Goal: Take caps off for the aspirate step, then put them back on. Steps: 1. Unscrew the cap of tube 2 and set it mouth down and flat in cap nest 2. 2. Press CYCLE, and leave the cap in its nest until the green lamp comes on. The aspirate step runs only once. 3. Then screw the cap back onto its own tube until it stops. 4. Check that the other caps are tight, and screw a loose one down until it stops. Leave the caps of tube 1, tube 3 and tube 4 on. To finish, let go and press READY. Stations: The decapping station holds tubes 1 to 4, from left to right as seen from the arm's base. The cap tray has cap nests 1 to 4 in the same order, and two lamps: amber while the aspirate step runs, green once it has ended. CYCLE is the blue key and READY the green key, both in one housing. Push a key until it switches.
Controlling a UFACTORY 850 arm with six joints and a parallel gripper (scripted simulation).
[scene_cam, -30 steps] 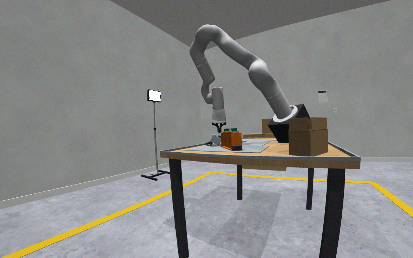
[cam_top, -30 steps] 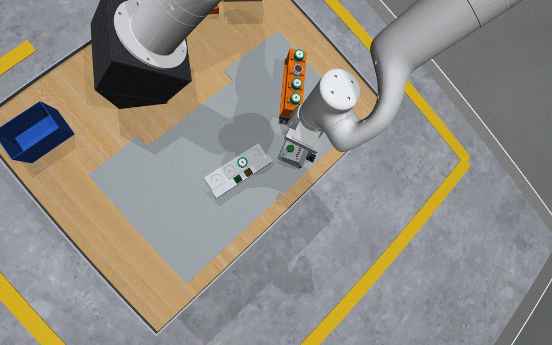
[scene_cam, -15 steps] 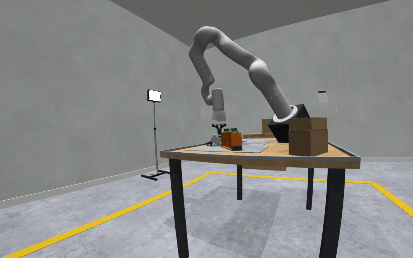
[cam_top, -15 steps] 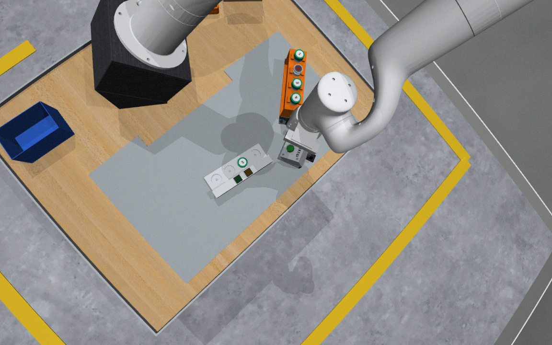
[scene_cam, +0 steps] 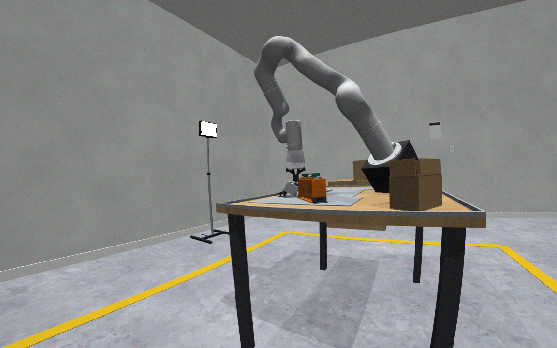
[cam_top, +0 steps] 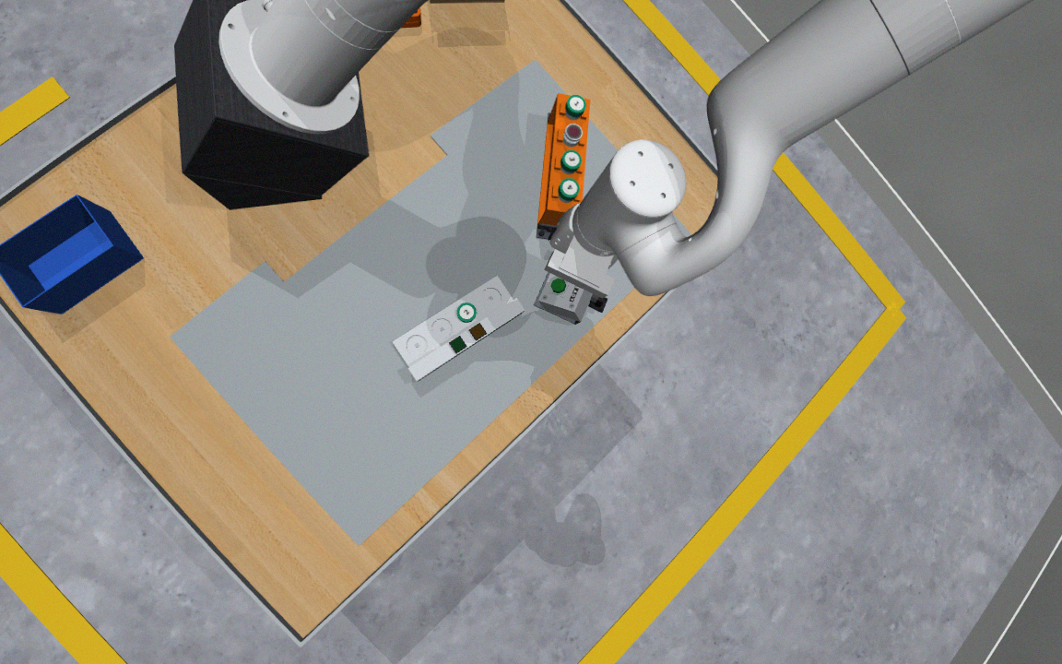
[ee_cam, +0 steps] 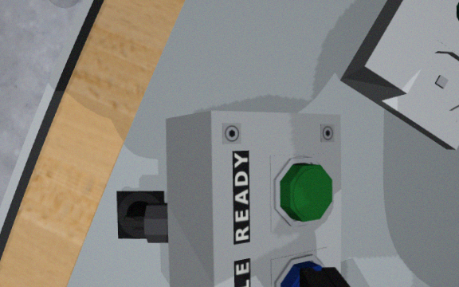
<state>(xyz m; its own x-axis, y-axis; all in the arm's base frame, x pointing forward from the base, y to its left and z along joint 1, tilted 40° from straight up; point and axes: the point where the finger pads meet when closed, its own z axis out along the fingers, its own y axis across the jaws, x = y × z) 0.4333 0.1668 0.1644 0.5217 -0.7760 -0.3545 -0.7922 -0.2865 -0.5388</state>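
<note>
The blue cycle key lies 3 cm below my hand. From my hand the other things lie so: key housing: 3 cm ahead, 2 cm to the right, 4 cm below; then green-rimmed cap: 2 cm behind, 19 cm to the right, 8 cm below; then green ready key: 3 cm ahead, 4 cm to the right, 3 cm below.
</note>
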